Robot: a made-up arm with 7 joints.
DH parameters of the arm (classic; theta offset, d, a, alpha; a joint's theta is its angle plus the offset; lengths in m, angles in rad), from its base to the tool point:
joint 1: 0 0.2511 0 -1.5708
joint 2: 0 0 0 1.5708
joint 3: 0 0.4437 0.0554 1.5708
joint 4: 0 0 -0.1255 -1.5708
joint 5: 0 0.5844 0 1.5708
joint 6: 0 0 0.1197 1.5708
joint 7: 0 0 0 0
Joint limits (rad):
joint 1: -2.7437..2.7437
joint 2: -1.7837..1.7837
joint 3: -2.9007..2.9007
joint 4: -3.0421..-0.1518
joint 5: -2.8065..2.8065
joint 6: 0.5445..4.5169
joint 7: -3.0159..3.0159
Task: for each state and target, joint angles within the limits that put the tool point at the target. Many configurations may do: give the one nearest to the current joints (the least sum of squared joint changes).
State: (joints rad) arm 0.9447 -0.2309 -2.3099 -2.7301 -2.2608 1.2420 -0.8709
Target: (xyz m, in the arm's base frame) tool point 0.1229 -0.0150 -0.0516
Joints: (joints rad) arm 1.2251 -0.7443 -2.6672 -3.0421 -2.4917 1.8934 -0.8709
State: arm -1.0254 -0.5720 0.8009 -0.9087 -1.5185 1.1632 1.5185
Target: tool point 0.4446 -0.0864 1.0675
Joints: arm -1.1223 -0.5355 0.5933 -1.5666 -1.4414 1.0221 1.5185
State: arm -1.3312 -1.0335 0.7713 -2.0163 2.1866 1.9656 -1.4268
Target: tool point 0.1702 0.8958 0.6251
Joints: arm -0.9942 -1.5553 1.0853 -1.4060 2.1688 1.8498 -1.4268
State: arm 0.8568 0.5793 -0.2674 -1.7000 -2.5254 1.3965 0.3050
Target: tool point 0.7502 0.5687 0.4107
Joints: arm 0.8735 0.4987 -0.2630 -1.5830 -2.5279 1.3810 0.3050
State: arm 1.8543 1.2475 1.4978 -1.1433 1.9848 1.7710 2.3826
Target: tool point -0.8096 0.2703 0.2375
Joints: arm 1.7509 1.2644 1.4340 -1.8051 2.0247 1.8888 2.3826
